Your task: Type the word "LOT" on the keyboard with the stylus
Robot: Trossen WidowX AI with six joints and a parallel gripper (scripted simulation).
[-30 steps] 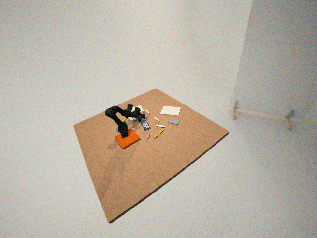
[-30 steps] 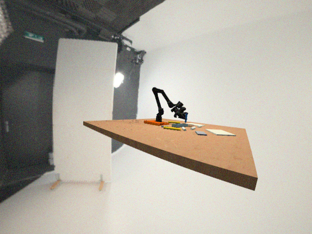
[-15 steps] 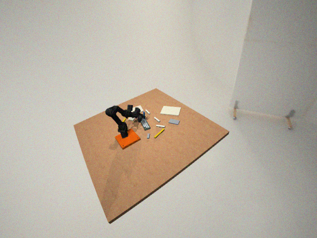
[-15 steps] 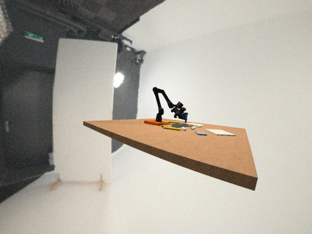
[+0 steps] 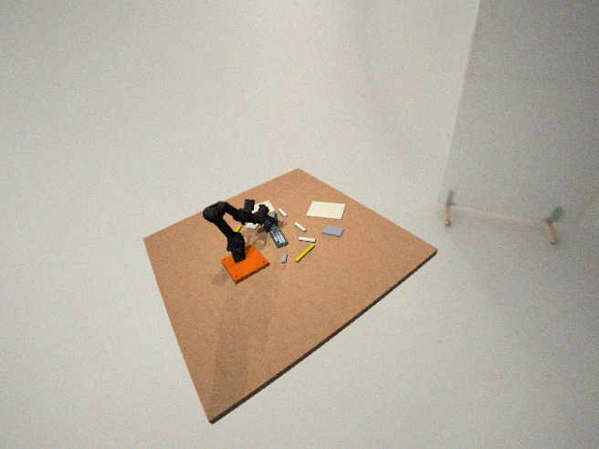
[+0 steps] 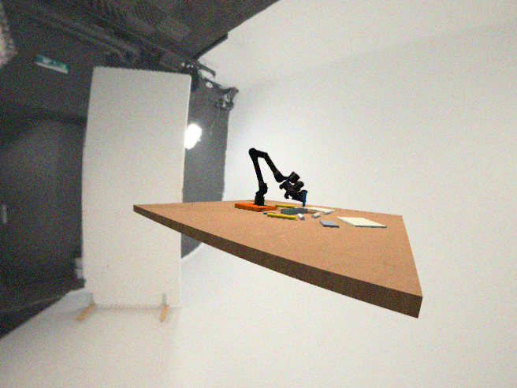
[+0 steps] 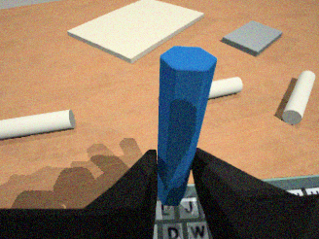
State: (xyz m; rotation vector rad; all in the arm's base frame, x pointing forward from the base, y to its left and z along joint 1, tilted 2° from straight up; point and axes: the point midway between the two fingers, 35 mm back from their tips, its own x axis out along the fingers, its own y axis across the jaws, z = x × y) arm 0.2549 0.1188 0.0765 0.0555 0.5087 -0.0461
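The small grey block lies 240 mm to the right of my gripper tip, 70 mm below it and 70 mm behind it. Also, from my gripper tip: yellow stick: 270 mm to the right, 60 mm below, 40 mm ahead; then blue stylus: 20 mm below, 10 mm behind; then cream pad: 340 mm ahead, 70 mm below, 10 mm to the left.
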